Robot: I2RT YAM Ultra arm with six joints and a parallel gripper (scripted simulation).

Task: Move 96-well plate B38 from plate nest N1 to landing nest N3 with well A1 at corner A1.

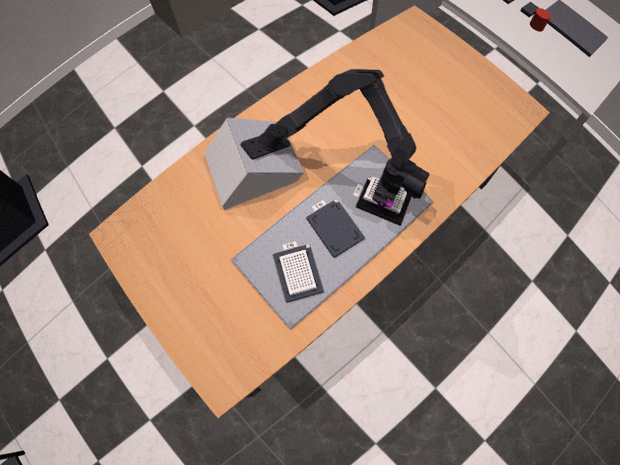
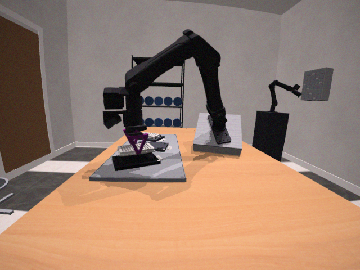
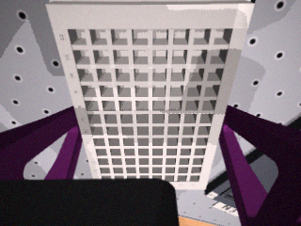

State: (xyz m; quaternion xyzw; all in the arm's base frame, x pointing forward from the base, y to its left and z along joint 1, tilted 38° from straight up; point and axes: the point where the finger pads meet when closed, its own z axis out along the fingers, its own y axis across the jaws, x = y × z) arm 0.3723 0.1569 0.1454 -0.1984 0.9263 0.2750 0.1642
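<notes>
Right now my hand is 5 cm above the black plate nest N1. Also, from my hand: dark landing nest N3 (19 cm to the right, 5 cm below, 2 cm behind); N2 label (34 cm to the right, 7 cm behind, 5 cm below); N1 label (8 cm behind, 5 cm to the right, 5 cm below).
</notes>
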